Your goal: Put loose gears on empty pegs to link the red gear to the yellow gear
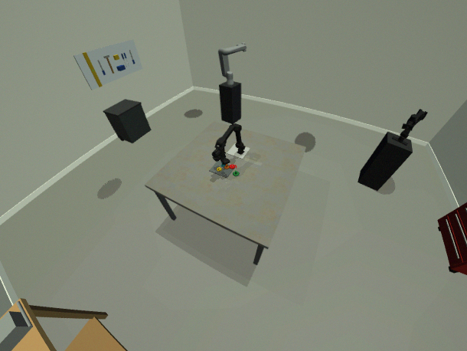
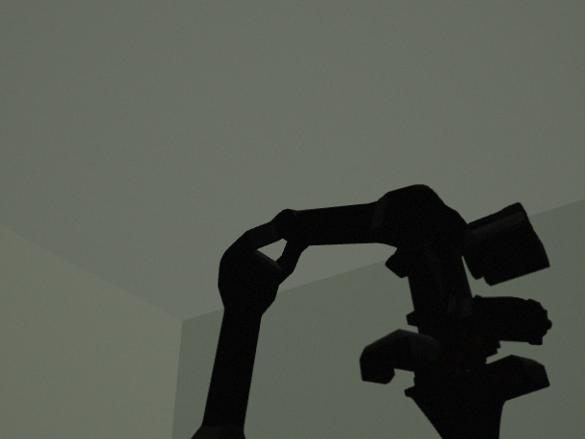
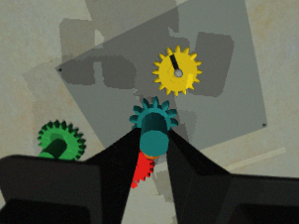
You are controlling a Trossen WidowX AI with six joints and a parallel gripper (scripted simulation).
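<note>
My gripper tip is now 4 cm past the orange gear, 1 cm to the right of it and 6 cm above it. Also, from my gripper tip: yellow gear: 3 cm ahead, 3 cm to the right, 7 cm below; small teal gear: 1 cm below; red gear: 8 cm behind, 5 cm to the left, 7 cm below.
</note>
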